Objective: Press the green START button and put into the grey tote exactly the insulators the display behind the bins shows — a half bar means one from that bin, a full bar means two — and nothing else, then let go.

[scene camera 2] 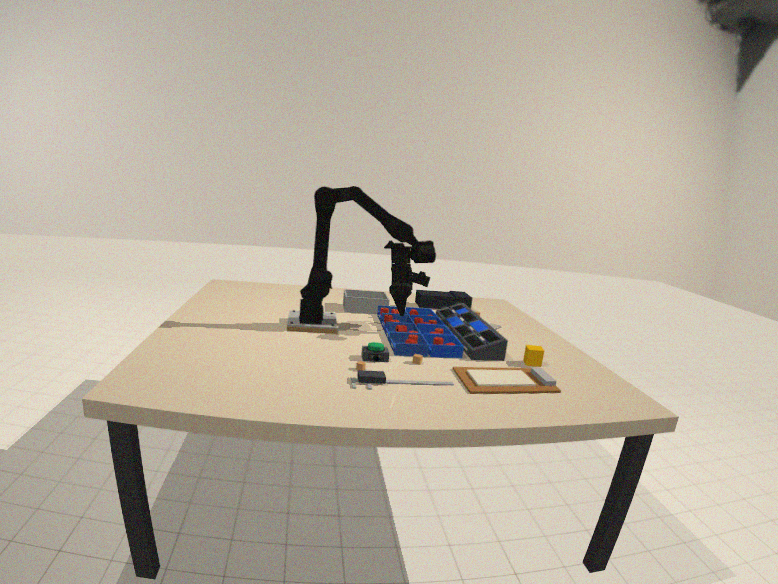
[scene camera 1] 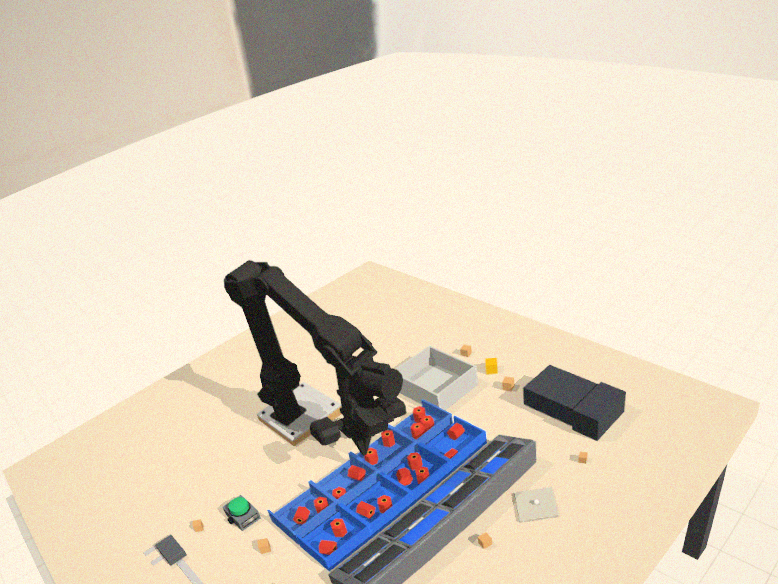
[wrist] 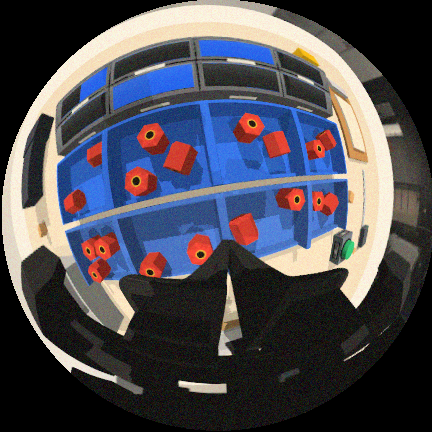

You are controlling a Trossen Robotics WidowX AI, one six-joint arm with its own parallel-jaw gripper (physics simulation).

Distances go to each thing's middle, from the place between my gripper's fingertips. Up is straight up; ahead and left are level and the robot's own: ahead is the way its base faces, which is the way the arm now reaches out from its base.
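Measured from my hand, the grey tote (scene camera 2: 354,301) is 29 cm to the left, 6 cm behind and 3 cm below. The grey plate (scene camera 1: 546,508) sits 34 cm ahead of my hand, 11 cm to the left of it and 5 cm below it, while the dark box (scene camera 1: 591,409) is 38 cm to the left of my hand, 26 cm ahead of it and 3 cm below it. As for the display (scene camera 1: 416,556), I find it 21 cm ahead of my hand, 2 cm below it and 2 cm to the right of it.
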